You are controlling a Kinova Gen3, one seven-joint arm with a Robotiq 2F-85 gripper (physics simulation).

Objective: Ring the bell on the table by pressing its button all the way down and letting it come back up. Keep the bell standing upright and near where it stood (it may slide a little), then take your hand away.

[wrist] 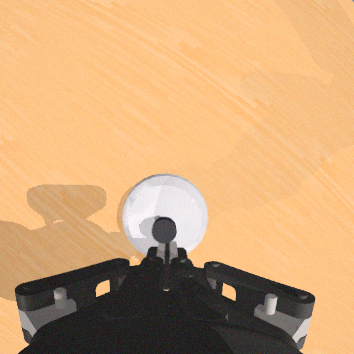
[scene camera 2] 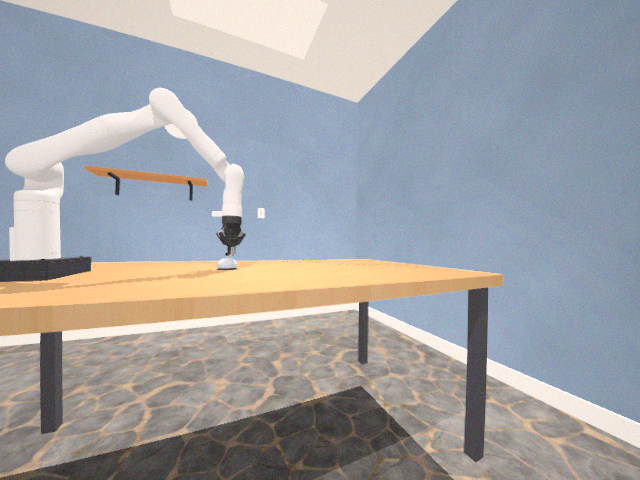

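Pixels of known places: gripper, fingertip midpoint: [wrist: 166,252] [scene camera 2: 231,255]; arm's base, link origin: [scene camera 2: 38,259].
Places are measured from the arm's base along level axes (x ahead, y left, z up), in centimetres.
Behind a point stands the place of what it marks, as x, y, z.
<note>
The bell [scene camera 2: 226,264] @(53.8, -2.0, -2.6) [wrist: 187,210] @(55.5, 3.7, -0.8) stands upright on the table [scene camera 2: 310,279] @(75.2, -34.5, -4.8) [wrist: 150,100] @(46.6, 10.7, -4.8), a white dome with a dark rim at its base. Its round dark button [wrist: 164,230] @(54.5, 1.8, 1.8) shows in the wrist view, just ahead of the fingertips. My gripper [scene camera 2: 232,254] @(55.7, 0.2, 0.7) [wrist: 166,252] @(55.7, 0.2, 0.7) is shut and empty, pointing down with its fingertips at the top of the bell. In the wrist view the fingertips meet the button's near edge and hide part of the dome behind them. Whether they touch the button, and how far down it is, I cannot tell.
The arm's dark base [scene camera 2: 46,269] @(8.3, -13.6, -1.9) is at the left on the table. A wooden shelf [scene camera 2: 149,177] is on the blue wall behind the arm. The table's front edge [scene camera 2: 258,301] @(56.9, -47.1, -6.7) runs along the near side. The arm casts shadows across the table.
</note>
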